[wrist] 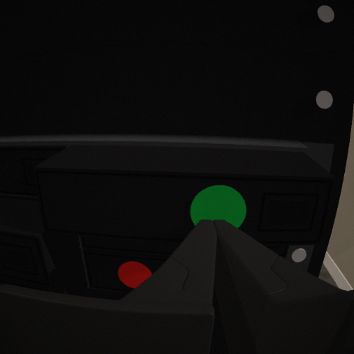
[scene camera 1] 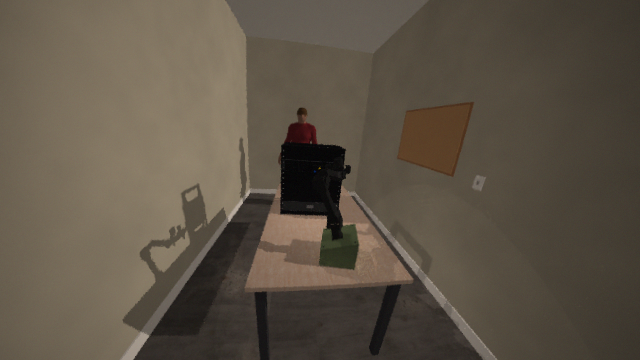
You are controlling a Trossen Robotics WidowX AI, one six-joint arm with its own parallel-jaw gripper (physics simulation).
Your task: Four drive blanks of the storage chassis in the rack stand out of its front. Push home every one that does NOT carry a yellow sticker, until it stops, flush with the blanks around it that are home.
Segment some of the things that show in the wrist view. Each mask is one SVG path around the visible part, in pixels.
A black rack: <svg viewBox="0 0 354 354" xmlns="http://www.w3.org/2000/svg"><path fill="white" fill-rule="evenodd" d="M214 287L212 296L214 324L209 354L228 354ZM0 0L0 284L13 284L20 287L62 294L119 300L146 280L147 277L150 277L152 273L155 273L200 219L211 219L212 221L214 219L224 219L290 263L318 277L336 216L350 140L354 100L354 0Z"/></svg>
